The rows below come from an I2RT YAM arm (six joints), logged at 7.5 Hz.
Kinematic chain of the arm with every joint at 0, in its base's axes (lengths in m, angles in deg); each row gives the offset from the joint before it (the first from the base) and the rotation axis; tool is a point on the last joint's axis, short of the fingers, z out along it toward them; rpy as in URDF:
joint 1: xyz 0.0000 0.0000 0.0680 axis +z
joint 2: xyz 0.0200 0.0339 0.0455 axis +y
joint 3: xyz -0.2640 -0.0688 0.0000 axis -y
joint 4: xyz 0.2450 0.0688 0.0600 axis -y
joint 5: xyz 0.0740 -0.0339 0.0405 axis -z
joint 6: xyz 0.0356 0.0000 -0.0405 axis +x
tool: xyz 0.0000 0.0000 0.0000 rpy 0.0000 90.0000 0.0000
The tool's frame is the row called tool.
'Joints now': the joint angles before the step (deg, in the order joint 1, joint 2, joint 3, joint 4, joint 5, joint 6). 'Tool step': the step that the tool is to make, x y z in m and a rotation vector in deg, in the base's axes. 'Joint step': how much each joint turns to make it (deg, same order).
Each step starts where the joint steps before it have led.
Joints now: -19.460 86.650 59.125 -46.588 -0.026 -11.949
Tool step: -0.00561 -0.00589 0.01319 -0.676 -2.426 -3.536
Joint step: -1.486 -2.298 0.634 -0.428 0.410 2.019
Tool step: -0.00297 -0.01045 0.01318 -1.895 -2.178 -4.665
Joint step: -2.006 -1.232 1.542 -0.094 1.786 2.185
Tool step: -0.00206 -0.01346 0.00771 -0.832 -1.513 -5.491
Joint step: -2.535 0.016 1.513 0.094 1.229 2.696
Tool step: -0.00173 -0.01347 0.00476 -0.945 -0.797 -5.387
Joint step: -2.386 0.564 1.405 0.106 1.627 2.576
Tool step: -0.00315 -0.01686 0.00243 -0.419 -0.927 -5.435
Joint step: -3.116 0.919 1.221 0.505 0.861 2.165
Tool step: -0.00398 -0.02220 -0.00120 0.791 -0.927 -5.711
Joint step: -4.068 1.947 1.494 0.602 -0.382 1.989
